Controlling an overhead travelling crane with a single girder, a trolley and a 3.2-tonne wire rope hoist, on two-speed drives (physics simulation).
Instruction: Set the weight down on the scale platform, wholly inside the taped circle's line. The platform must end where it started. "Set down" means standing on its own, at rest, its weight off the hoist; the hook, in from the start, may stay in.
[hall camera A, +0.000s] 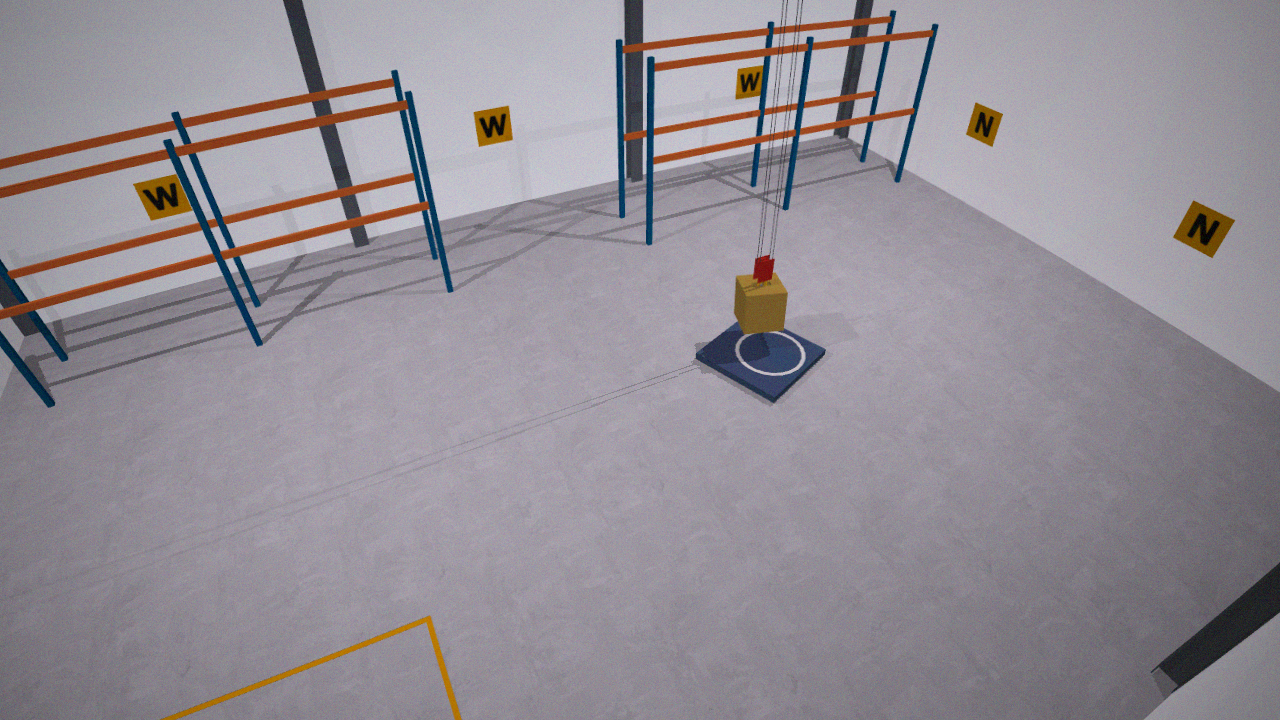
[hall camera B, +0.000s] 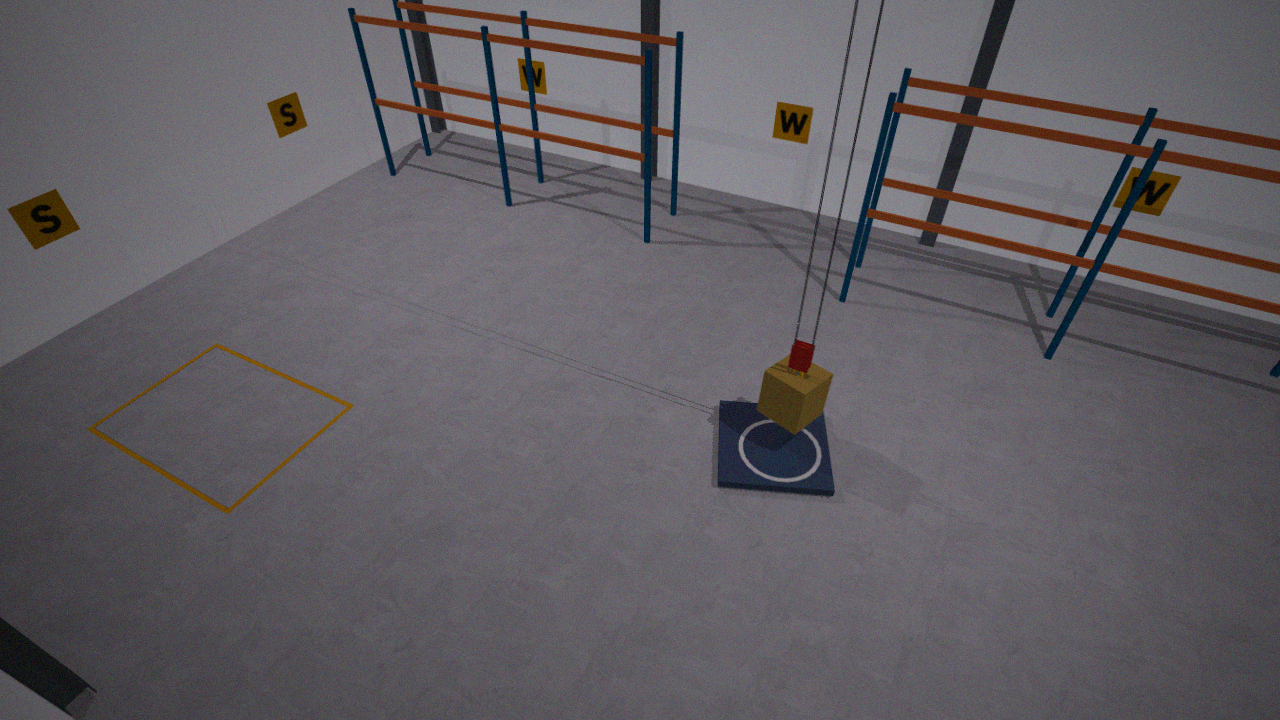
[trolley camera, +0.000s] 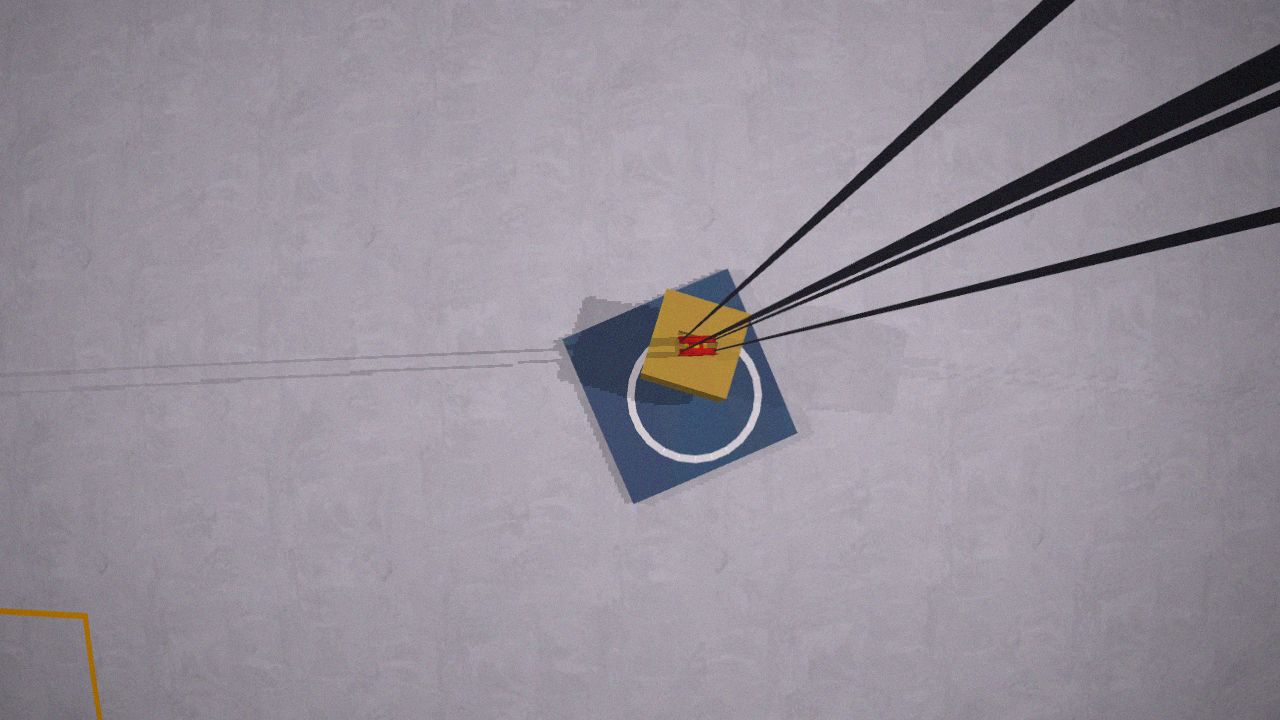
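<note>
The weight, a yellow block (hall camera A: 760, 306) (hall camera B: 794, 398) (trolley camera: 691, 374), hangs upright a little above the dark blue scale platform (hall camera A: 775, 386) (hall camera B: 729, 474) (trolley camera: 637, 474). The white taped circle (hall camera A: 771, 373) (hall camera B: 783, 480) (trolley camera: 695, 459) shows on the platform. In the trolley camera view the block covers the circle's upper part and reaches past its line at the top. The block is turned relative to the platform's edges. My red hook block (hall camera A: 763, 268) (hall camera B: 801, 356) (trolley camera: 697, 345) is on top of the weight and holds it; the hook itself is hidden. A shadow falls on the platform.
A blue and orange rack (hall camera A: 649, 152) (hall camera B: 647, 179) stands by the W wall, and a second rack (hall camera A: 213, 242) stands along the same wall. An orange floor outline (hall camera A: 428, 618) (hall camera B: 228, 511) (trolley camera: 85, 616) lies away from the platform.
</note>
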